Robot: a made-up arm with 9 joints.
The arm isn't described. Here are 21 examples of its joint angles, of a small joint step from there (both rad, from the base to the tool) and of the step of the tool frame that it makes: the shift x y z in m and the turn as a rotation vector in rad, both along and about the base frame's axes.
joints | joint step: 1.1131 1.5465 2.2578 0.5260 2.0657 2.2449 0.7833 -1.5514 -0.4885 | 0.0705 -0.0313 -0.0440 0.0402 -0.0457 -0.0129 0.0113 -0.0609 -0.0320
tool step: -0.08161 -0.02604 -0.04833 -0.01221 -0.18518 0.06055
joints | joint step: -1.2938 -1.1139 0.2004 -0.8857 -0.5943 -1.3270 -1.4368 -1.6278 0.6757 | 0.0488 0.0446 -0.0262 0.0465 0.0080 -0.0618 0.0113 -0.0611 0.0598
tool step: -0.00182 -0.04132 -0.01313 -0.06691 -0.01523 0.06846
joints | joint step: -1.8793 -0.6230 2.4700 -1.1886 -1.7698 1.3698 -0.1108 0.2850 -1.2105 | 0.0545 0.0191 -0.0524 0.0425 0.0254 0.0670 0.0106 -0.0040 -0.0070
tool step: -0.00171 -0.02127 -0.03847 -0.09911 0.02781 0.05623
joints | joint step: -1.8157 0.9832 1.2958 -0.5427 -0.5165 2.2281 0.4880 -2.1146 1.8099 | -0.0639 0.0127 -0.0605 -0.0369 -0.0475 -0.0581 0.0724 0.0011 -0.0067
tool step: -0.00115 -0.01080 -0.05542 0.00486 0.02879 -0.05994
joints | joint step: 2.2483 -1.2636 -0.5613 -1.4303 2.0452 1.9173 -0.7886 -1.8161 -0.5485 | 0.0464 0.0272 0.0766 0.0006 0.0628 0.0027 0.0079 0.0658 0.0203
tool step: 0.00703 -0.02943 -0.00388 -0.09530 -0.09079 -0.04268
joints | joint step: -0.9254 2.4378 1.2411 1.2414 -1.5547 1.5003 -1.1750 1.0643 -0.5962 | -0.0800 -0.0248 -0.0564 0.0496 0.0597 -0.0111 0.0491 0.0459 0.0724
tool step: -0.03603 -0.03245 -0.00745 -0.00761 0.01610 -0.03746
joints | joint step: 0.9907 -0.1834 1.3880 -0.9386 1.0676 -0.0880 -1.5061 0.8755 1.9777 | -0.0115 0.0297 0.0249 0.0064 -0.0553 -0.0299 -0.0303 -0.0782 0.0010
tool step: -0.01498 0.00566 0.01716 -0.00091 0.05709 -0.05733
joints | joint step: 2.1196 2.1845 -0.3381 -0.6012 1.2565 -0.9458 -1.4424 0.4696 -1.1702 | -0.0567 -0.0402 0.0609 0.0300 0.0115 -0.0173 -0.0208 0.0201 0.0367
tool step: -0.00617 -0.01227 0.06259 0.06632 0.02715 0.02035
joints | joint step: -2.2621 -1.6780 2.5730 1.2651 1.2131 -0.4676 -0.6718 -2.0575 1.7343 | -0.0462 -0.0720 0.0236 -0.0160 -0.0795 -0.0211 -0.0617 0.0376 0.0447
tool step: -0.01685 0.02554 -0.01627 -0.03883 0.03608 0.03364
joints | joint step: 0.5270 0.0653 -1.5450 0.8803 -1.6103 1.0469 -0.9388 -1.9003 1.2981 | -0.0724 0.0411 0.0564 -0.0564 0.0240 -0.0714 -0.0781 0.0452 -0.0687
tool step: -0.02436 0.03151 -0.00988 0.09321 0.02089 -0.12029
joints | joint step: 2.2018 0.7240 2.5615 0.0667 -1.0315 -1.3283 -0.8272 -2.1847 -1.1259 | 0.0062 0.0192 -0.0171 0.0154 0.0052 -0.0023 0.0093 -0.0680 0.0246
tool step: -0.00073 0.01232 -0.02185 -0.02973 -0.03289 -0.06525
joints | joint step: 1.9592 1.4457 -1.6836 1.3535 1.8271 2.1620 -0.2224 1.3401 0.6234 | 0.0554 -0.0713 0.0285 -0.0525 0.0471 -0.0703 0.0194 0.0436 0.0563
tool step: -0.01141 -0.02425 -0.02727 -0.01048 0.00879 0.08041
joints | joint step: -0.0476 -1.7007 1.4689 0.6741 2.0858 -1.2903 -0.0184 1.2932 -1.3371 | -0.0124 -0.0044 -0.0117 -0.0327 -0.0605 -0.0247 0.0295 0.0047 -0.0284
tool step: -0.01884 -0.02069 -0.01586 0.06292 0.03093 -0.11617
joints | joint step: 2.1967 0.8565 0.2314 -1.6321 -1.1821 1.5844 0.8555 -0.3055 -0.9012 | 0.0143 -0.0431 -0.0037 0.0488 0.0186 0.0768 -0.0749 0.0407 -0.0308
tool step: 0.03207 0.00465 0.02636 -0.12840 -0.02755 0.12866
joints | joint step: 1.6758 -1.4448 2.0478 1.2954 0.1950 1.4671 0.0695 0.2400 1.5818 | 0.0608 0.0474 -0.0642 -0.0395 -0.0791 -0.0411 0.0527 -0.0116 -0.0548
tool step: 0.01333 0.03196 0.01910 0.06070 -0.01199 0.02131
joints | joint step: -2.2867 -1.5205 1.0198 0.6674 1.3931 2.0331 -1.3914 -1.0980 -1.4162 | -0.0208 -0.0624 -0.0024 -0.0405 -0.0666 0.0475 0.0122 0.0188 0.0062
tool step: -0.03259 -0.01725 -0.07994 -0.08579 -0.02788 0.05598
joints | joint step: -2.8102 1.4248 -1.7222 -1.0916 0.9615 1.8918 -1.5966 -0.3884 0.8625 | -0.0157 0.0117 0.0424 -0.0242 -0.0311 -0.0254 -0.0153 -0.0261 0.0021
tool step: -0.03178 0.02663 -0.02911 0.04679 0.04204 -0.00750
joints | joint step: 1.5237 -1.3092 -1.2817 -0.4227 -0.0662 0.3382 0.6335 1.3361 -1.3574 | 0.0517 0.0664 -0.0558 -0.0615 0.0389 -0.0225 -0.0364 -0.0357 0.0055
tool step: -0.01257 -0.02632 0.00362 0.04426 0.00940 0.02244
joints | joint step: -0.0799 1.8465 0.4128 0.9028 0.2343 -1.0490 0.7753 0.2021 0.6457 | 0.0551 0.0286 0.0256 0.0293 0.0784 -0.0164 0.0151 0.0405 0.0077
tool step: -0.02983 0.03771 -0.00432 0.07246 -0.02114 -0.06110
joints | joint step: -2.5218 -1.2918 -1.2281 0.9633 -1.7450 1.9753 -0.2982 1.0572 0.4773 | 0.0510 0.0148 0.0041 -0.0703 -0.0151 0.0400 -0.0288 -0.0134 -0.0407
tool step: -0.02971 -0.00651 0.00145 -0.01969 -0.04126 0.00560
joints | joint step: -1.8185 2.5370 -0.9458 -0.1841 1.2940 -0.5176 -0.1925 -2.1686 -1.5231 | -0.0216 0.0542 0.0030 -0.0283 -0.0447 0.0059 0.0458 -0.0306 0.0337
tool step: 0.00117 -0.01309 -0.02679 0.07992 0.14652 -0.03096
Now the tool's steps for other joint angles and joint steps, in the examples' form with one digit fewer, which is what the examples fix.
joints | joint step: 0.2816 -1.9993 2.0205 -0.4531 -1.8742 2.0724 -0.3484 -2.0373 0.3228 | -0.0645 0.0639 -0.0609 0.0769 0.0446 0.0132 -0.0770 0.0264 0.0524
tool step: 0.0521 -0.0597 -0.1148 -0.0180 0.1550 -0.0408
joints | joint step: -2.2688 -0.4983 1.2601 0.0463 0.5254 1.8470 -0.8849 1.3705 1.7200 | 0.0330 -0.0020 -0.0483 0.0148 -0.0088 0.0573 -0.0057 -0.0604 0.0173
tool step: -0.0574 -0.0158 -0.0336 -0.0291 -0.0208 0.1414
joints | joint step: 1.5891 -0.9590 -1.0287 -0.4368 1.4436 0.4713 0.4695 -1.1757 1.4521 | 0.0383 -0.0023 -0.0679 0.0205 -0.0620 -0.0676 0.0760 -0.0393 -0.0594
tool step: -0.0061 0.0068 0.0583 0.1058 -0.1037 0.0457
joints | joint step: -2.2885 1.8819 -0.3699 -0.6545 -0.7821 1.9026 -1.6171 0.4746 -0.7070 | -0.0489 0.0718 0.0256 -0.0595 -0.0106 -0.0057 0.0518 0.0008 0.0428
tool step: -0.1108 0.0166 0.0123 0.0403 0.1206 0.0313
